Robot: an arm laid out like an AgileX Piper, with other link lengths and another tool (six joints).
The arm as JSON. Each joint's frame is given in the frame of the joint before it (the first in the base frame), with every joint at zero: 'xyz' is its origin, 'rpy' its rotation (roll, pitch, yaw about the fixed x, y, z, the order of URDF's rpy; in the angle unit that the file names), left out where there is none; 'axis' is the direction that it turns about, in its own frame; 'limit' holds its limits. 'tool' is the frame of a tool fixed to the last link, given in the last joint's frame.
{
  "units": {
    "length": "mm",
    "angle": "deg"
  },
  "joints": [
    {
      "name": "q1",
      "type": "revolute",
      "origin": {
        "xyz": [
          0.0,
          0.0,
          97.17
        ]
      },
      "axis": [
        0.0,
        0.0,
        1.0
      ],
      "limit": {
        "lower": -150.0,
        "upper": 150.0
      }
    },
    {
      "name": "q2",
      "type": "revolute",
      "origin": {
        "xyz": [
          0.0,
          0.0,
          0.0
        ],
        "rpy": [
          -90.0,
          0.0,
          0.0
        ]
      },
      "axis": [
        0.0,
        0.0,
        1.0
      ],
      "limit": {
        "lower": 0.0,
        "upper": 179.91
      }
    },
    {
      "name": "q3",
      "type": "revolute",
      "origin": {
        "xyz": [
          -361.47,
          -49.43,
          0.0
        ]
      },
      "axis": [
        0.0,
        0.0,
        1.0
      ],
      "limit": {
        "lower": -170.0,
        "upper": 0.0
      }
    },
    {
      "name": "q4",
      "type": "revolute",
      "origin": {
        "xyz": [
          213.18,
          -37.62,
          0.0
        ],
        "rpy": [
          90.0,
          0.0,
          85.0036
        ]
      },
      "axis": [
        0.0,
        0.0,
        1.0
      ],
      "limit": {
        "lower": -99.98,
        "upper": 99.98
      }
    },
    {
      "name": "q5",
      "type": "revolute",
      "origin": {
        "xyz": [
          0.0,
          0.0,
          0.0
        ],
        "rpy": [
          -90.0,
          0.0,
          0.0
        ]
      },
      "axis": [
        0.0,
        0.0,
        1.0
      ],
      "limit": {
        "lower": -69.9,
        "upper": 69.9
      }
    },
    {
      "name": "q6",
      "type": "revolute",
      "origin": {
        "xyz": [
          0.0,
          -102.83,
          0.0
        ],
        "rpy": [
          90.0,
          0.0,
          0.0
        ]
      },
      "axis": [
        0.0,
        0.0,
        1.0
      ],
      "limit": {
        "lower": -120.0,
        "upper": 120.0
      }
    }
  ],
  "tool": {
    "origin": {
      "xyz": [
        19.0,
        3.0,
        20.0
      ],
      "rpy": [
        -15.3,
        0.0,
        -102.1
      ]
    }
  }
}
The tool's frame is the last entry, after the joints.
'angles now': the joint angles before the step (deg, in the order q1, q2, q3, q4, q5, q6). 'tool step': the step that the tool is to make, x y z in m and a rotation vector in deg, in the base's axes. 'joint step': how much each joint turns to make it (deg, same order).
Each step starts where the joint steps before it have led.
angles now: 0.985 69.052 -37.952 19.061 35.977 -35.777
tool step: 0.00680 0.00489 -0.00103 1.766 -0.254 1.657
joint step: 0.003 1.362 -0.279 4.459 -0.451 -4.468
